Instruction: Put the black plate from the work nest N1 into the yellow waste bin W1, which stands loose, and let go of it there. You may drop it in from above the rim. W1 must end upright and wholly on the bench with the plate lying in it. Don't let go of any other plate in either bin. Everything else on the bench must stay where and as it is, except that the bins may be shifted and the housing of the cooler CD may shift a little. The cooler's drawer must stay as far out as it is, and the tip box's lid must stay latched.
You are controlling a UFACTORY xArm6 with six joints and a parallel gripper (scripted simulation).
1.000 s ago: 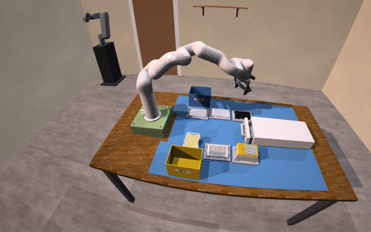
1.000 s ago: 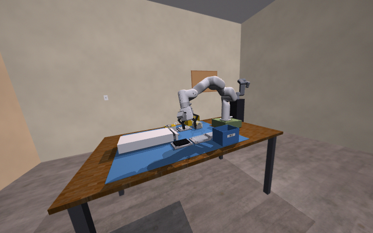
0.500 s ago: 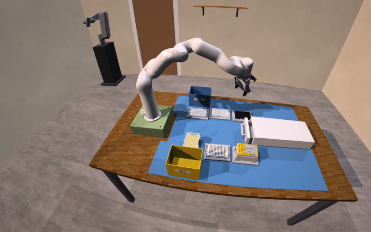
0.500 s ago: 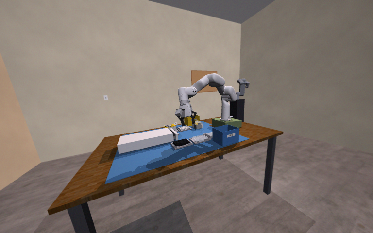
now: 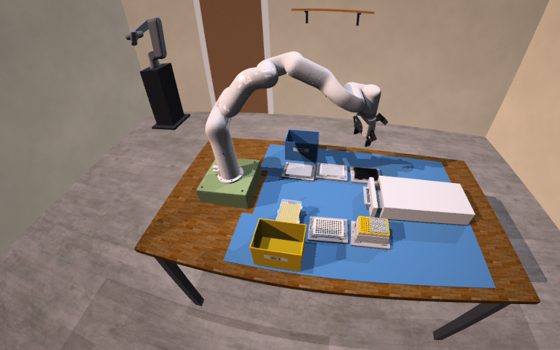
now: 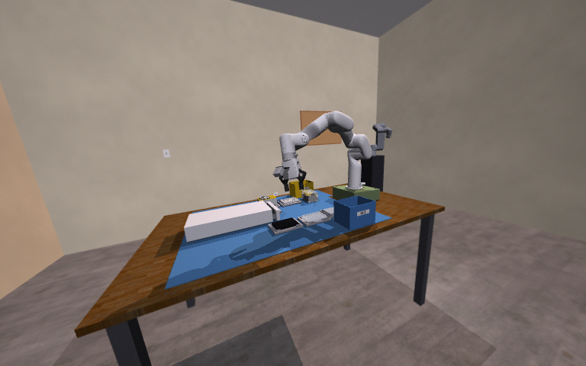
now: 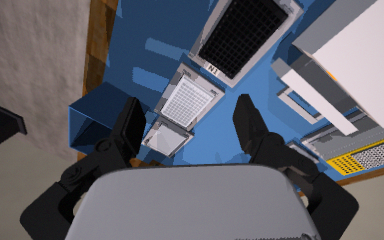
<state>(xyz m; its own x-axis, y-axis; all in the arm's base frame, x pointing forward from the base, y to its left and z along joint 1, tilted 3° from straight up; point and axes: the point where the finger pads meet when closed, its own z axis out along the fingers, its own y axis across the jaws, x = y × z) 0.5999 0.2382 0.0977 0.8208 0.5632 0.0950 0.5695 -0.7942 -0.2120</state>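
Right now my hand is 190 mm above the black plate, 50 mm short of it and 30 mm to the left of it. The rest, counted from my hand: grey work nest: 210 mm below, 60 mm ahead, 30 mm to the right; drawer: 200 mm to the right, 200 mm ahead, 190 mm below; blue bin: 310 mm behind, 180 mm below, 100 mm to the left.
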